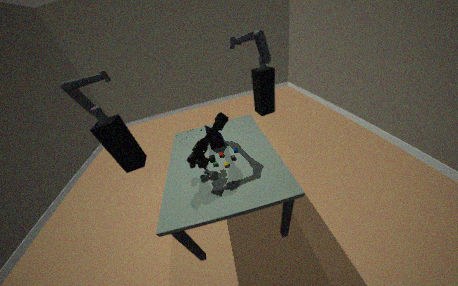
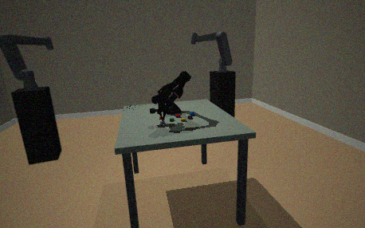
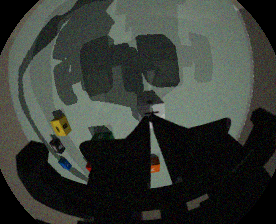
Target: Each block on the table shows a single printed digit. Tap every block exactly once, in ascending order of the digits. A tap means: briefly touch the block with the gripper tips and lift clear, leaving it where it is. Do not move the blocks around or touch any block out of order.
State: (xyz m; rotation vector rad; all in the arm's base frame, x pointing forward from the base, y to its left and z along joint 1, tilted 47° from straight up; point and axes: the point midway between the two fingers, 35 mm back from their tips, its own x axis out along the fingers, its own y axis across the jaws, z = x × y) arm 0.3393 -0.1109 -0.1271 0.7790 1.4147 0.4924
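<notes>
Right now the white block is 10 mm below my gripper tip. From my gripper tip the other things lie so: yellow block (160 mm to the left, 20 mm ahead, 10 mm below); green block (80 mm to the left, 30 mm behind, 10 mm below); orange block (120 mm behind, 20 mm to the left, 10 mm below).
</notes>
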